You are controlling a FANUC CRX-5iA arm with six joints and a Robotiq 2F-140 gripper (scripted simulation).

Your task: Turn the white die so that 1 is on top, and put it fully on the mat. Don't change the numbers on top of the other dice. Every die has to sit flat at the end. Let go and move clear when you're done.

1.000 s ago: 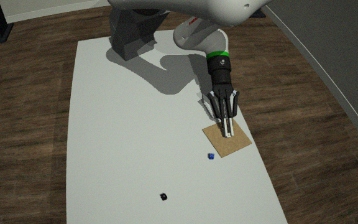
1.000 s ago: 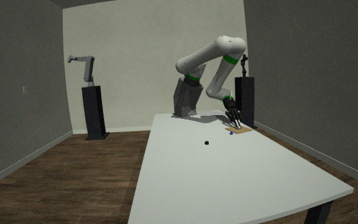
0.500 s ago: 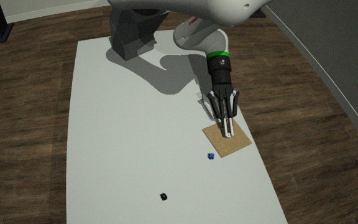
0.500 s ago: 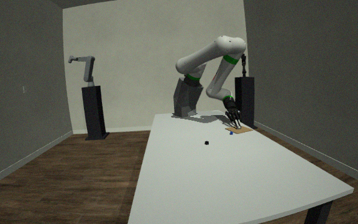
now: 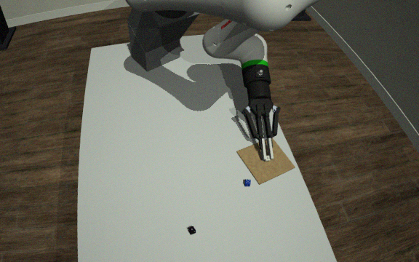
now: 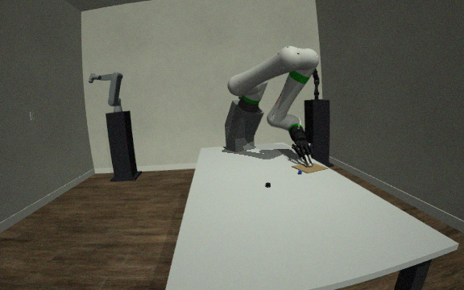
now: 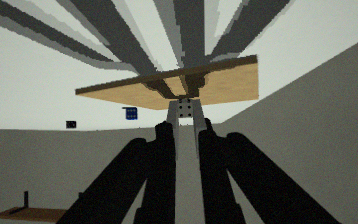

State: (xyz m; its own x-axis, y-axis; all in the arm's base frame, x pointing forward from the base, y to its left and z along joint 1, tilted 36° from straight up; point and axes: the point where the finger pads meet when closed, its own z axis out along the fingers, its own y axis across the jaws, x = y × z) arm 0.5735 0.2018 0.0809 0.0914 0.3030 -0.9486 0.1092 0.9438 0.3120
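My gripper is now 20 mm short of the brown mat and 30 mm above it. The rest, counted from my hand: white die: 20 mm ahead, 20 mm below; blue die: 90 mm ahead, 90 mm to the right, 30 mm below; black die: 200 mm ahead, 290 mm to the right, 30 mm below.
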